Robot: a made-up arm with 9 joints.
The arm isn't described. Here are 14 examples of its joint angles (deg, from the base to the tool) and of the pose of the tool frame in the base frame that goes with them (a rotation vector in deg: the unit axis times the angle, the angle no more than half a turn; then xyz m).
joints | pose
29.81 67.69 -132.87 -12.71 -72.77 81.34 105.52 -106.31 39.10 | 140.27 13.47 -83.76 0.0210 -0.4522 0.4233
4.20 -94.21 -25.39 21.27 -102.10 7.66 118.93 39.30 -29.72 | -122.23 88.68 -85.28 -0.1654 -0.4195 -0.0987
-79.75 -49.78 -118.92 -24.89 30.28 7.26 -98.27 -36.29 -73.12 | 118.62 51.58 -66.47 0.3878 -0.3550 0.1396
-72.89 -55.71 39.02 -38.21 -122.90 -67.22 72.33 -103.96 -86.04 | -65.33 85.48 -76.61 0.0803 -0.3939 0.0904
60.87 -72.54 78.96 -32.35 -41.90 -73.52 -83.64 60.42 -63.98 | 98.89 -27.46 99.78 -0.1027 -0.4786 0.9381
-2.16 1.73 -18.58 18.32 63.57 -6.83 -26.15 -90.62 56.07 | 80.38 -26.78 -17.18 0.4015 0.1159 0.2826
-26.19 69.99 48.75 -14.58 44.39 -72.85 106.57 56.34 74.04 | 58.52 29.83 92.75 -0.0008 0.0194 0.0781
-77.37 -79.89 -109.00 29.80 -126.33 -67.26 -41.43 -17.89 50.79 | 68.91 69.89 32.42 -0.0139 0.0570 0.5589
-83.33 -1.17 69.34 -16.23 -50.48 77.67 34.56 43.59 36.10 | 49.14 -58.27 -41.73 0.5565 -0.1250 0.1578
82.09 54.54 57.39 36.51 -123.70 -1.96 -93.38 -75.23 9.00 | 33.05 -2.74 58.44 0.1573 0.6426 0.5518
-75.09 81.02 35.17 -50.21 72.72 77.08 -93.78 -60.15 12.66 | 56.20 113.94 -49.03 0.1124 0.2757 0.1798
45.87 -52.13 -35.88 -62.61 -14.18 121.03 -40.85 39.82 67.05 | 56.36 -75.77 -34.19 0.6354 0.1627 0.1333
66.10 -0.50 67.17 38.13 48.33 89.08 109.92 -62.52 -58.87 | 129.02 4.56 56.86 0.1465 -0.2119 0.6432
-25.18 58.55 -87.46 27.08 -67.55 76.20 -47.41 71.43 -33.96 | 11.97 -24.26 151.77 -0.9812 -0.4016 0.1906
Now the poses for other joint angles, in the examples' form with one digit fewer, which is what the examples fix.
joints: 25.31 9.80 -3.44 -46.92 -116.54 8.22 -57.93 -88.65 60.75
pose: -52.8 -26.2 87.9 0.178 0.415 -0.327
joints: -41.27 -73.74 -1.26 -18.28 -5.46 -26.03 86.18 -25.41 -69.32
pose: -41.6 -26.9 -133.8 -0.087 -0.379 0.400
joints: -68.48 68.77 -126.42 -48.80 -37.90 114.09 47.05 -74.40 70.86
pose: -26.5 -120.9 -44.2 -0.123 -0.074 0.721
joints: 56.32 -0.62 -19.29 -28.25 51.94 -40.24 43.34 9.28 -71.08
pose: -57.0 -66.9 142.8 -0.384 0.246 -0.041
